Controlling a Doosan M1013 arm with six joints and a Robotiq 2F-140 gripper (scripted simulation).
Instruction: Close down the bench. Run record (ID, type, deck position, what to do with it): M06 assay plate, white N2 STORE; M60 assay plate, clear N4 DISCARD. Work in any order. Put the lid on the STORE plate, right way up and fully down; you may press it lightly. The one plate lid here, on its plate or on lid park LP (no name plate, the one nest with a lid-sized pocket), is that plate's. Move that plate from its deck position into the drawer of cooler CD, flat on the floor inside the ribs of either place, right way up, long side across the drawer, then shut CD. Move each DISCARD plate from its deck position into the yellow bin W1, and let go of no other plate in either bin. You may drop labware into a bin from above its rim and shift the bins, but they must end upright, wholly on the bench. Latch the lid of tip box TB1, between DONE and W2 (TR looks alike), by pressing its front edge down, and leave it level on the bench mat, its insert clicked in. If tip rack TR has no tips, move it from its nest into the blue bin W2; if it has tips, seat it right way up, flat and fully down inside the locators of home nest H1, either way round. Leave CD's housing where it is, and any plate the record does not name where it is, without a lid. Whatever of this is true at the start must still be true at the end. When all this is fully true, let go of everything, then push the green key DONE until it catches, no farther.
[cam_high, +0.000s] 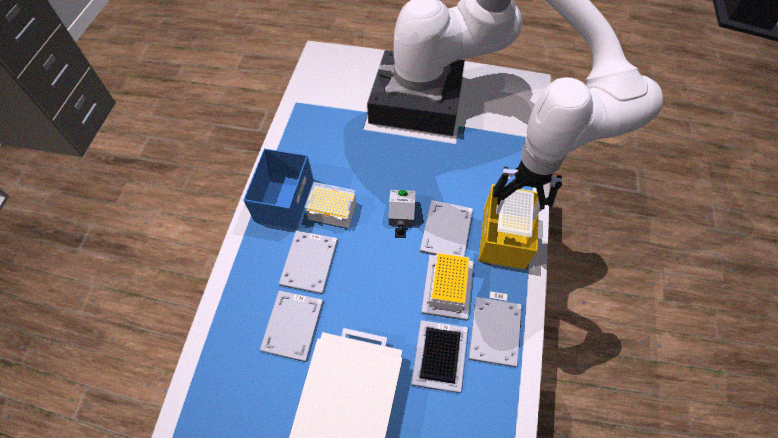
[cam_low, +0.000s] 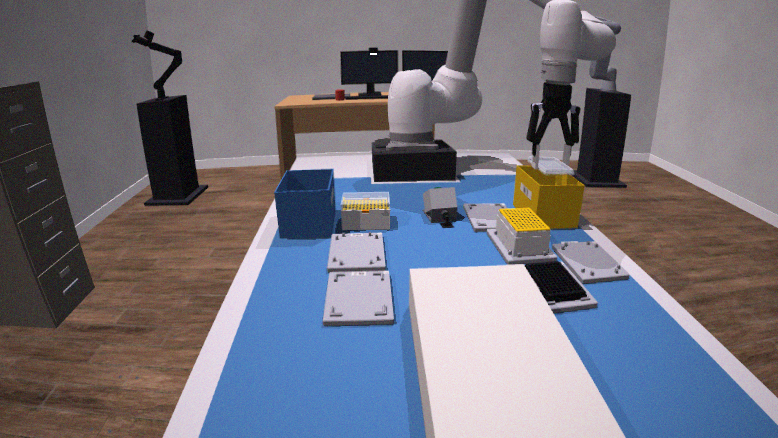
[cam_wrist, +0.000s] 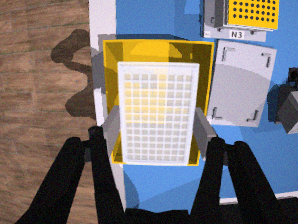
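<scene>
My gripper is now 20 mm above the clear assay plate. From my hand the other things lie so: lid park nest: 20 mm ahead, 160 mm to the right, 160 mm below; yellow bin W1: 130 mm below; tip rack TR: 180 mm ahead, 130 mm to the right, 110 mm below.
</scene>
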